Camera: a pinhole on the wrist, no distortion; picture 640 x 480 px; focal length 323.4 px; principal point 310.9 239.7 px. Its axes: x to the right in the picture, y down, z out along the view. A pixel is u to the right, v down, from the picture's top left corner.
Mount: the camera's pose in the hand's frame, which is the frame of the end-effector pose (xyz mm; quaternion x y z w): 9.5 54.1 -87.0 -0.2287 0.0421 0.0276 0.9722
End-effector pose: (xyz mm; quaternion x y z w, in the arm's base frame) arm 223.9 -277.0 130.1 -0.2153 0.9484 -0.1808 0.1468
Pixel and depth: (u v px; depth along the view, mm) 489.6 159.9 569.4
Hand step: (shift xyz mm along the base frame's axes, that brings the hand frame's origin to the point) -229.0 -135.3 -557.5
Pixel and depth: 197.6 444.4 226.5
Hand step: -23.2 249.5 -153.8
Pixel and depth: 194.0 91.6 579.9
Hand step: 298.4 -36.5 -505.8
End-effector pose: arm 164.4 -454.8 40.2 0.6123 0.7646 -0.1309 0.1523
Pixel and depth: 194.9 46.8 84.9
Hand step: 48.0 -5.6 -9.1
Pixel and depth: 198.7 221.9 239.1
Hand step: 164.4 -72.3 -108.8
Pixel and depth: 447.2 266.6 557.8
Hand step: 314.6 183.8 -452.5
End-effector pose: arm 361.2 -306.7 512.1 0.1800 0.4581 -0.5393 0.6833
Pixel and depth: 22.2 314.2 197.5
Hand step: 196.8 88.2 127.8
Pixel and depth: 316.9 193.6 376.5
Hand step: 274.9 -166.0 58.7
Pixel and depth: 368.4 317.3 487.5
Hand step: 466.5 -148.1 -45.0
